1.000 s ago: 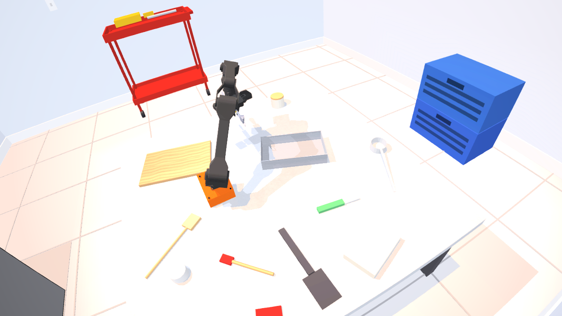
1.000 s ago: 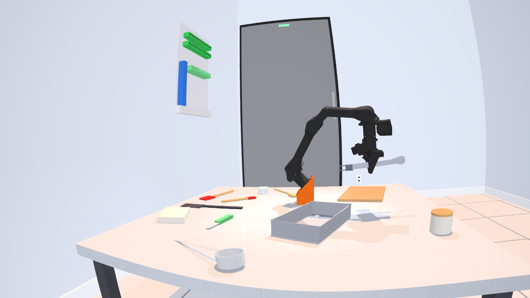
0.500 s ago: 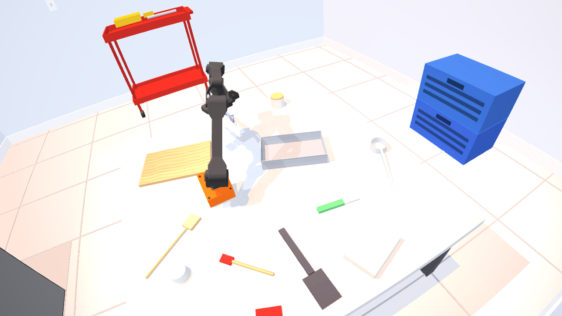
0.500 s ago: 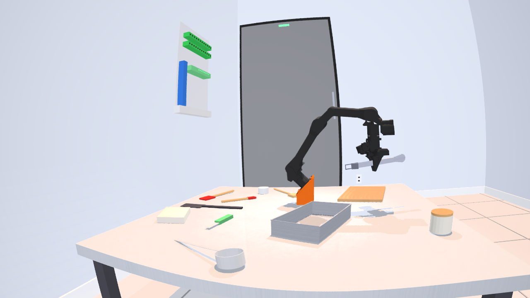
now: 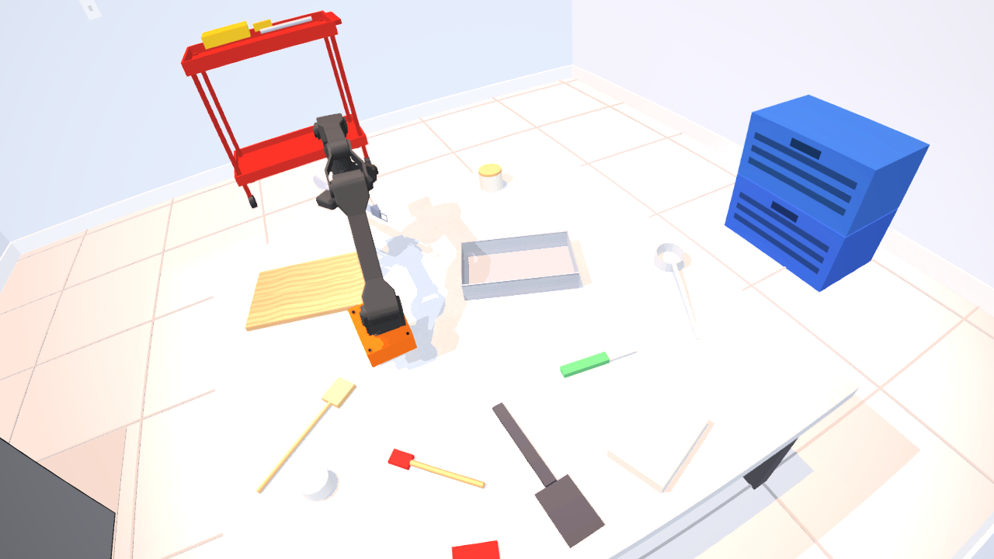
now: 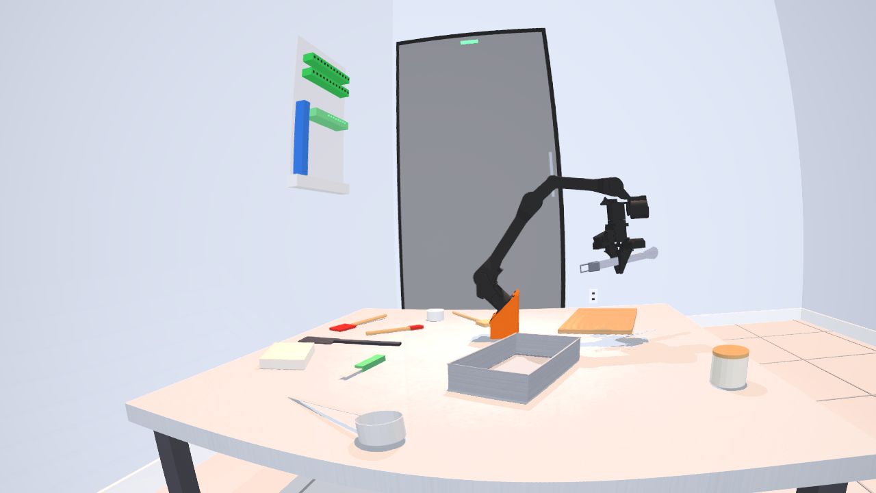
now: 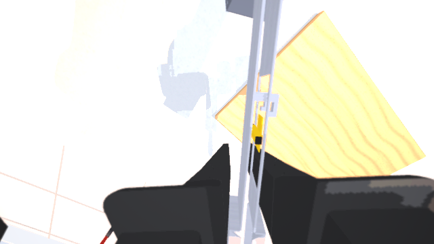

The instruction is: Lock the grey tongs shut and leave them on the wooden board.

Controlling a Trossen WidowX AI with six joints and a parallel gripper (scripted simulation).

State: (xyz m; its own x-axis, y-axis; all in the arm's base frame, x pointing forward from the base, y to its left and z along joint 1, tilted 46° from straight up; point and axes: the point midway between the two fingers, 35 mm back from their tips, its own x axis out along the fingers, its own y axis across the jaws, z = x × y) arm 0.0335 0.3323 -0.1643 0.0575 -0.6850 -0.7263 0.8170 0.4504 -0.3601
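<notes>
Now: the yellow lock piece 40 mm above my gripper tip, 30 mm to the right of it and 10 mm ahead of it. Round my gripper tip: grey roasting tin: 350 mm ahead, 270 mm to the right, 150 mm below; wooden board: 190 mm behind, 170 mm below, 30 mm to the right; lidded jar: 470 mm ahead, 180 mm to the left, 150 mm below.
</notes>
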